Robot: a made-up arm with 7 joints.
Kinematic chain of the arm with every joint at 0, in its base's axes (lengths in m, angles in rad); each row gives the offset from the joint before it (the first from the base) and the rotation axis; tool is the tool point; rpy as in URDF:
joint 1: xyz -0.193 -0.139 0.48 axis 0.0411 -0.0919 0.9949
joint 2: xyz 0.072 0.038 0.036 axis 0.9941 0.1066 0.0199
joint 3: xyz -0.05 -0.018 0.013 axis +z
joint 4: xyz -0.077 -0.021 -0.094 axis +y
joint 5: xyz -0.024 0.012 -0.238 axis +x
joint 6: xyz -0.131 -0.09 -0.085 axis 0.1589 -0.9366 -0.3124
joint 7: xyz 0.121 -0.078 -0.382 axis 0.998 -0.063 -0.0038
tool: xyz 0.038 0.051 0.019 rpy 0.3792 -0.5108 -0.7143
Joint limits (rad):
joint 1: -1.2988..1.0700
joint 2: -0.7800..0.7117
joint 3: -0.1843..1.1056
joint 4: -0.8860..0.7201
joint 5: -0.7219..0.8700
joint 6: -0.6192..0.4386
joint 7: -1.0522..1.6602
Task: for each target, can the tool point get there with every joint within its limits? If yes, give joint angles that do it. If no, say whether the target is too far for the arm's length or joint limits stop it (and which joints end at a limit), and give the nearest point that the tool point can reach.
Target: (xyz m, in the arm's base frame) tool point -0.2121 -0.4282 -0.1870
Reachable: yes | joints 0.0144 -0.2144 0.9868 0.1318 0.2740 0.0039 0.7147
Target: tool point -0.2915 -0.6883 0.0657
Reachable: yes | joints -0.3517 -0.1956 0.7307 0.1851 -0.5942 -0.2819 1.1490
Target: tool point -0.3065 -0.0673 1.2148
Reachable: no: joint limits stop it (at a limit: joint 1, joint 2, joint 4, joint 5, joint 6, joint 7) | nearest point -0.8094 -0.2189 0.8552 | short by 0.637 m
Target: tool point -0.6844 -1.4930 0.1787
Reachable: no: too far | nearest point -0.4918 -0.9645 0.3069 | short by 0.577 m
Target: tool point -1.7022 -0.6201 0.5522
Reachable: no: too far | nearest point -1.0483 -0.4131 0.5350 | short by 0.686 m
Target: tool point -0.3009 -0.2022 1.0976
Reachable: no: joint limits stop it (at a limit: joint 1, joint 2, joint 3, joint 4, joint 5, joint 6, joint 7) | nearest point -0.5278 -0.4646 0.7099 | short by 0.520 m
